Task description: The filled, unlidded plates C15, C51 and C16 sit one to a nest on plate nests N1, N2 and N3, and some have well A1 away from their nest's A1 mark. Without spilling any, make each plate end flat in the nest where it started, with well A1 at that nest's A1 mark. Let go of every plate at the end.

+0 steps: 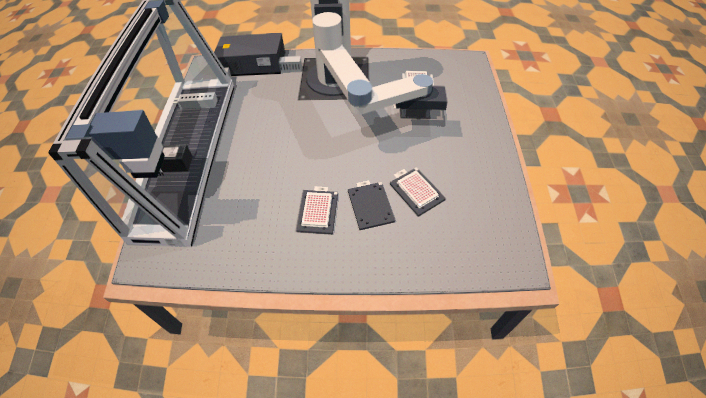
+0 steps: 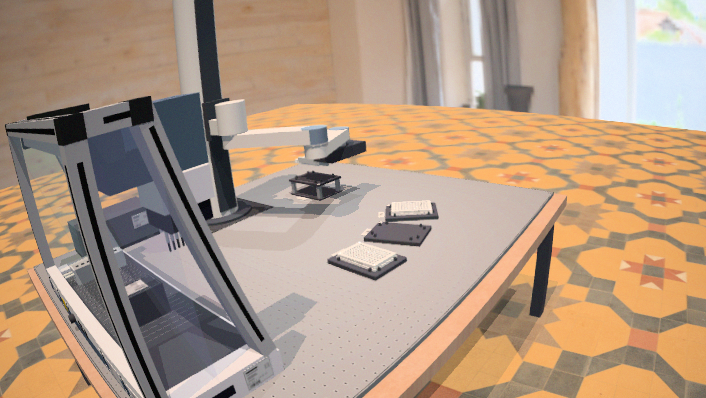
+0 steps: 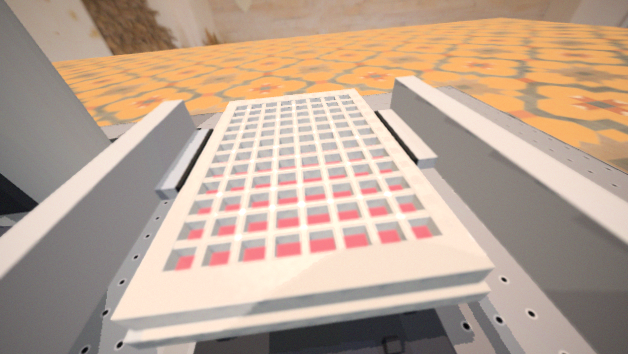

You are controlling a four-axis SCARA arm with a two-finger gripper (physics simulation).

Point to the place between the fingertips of my gripper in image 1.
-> At 417,76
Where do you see a nest N2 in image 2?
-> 392,233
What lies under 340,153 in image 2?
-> My gripper.
